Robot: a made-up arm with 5 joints.
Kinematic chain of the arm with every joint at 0, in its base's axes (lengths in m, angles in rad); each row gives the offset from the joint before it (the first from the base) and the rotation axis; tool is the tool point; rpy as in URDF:
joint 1: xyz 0.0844 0 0.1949 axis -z
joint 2: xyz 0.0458 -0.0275 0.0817 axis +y
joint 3: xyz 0.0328 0 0.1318 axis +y
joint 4: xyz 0.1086 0 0.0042 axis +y
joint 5: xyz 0.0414 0.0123 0 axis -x
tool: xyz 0 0 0 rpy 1.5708 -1.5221 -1.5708
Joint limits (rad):
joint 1: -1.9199..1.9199
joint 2: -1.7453..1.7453
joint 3: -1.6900..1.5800
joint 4: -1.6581..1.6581
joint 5: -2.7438..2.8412
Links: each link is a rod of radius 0.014 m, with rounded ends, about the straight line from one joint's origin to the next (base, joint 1, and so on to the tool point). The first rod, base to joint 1, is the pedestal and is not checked.
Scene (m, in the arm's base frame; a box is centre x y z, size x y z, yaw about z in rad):
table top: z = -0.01
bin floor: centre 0.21 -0.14 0 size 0.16 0.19 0.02 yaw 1
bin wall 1: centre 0.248 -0.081 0.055 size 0.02 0.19 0.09 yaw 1
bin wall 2: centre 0.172 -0.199 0.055 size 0.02 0.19 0.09 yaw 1
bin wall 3: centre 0.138 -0.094 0.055 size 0.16 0.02 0.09 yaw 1
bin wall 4: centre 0.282 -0.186 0.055 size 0.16 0.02 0.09 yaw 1
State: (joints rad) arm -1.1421 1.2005 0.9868 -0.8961 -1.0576
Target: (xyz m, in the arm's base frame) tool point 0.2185 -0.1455 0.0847
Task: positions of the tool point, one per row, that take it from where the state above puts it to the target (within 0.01 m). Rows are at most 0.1 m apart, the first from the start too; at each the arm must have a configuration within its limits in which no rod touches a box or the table.
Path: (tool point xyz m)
1: 0.1870 0.0985 0.1604
2: 0.2170 0.0726 0.1585
3: 0.2403 0.0376 0.1573
4: 0.2540 -0.0048 0.1567
5: 0.2557 -0.0519 0.1567
6: 0.2441 -0.1001 0.1574
7: 0.2185 -0.1455 0.1588
8: 0.2219 -0.1487 0.1336
9: 0.2219 -0.1487 0.1086
10: 0.2185 -0.1455 0.0847

